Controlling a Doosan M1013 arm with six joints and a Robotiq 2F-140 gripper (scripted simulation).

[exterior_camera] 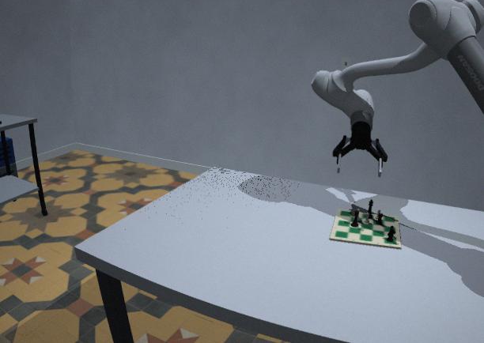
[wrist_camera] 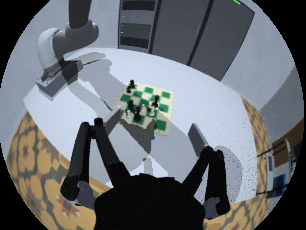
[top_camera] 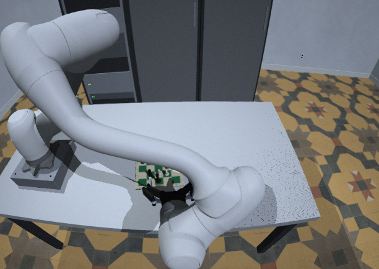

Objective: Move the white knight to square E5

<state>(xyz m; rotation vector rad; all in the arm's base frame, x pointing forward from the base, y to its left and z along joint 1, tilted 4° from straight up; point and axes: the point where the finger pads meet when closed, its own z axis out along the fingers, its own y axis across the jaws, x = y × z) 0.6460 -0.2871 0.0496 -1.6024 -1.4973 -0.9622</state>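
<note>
Right now the white knight is 120 mm below my hand and 110 mm to the left of it. From my hand the other things lie so: green-and-cream chessboard (160 mm to the left, 130 mm below, 30 mm behind).
</note>
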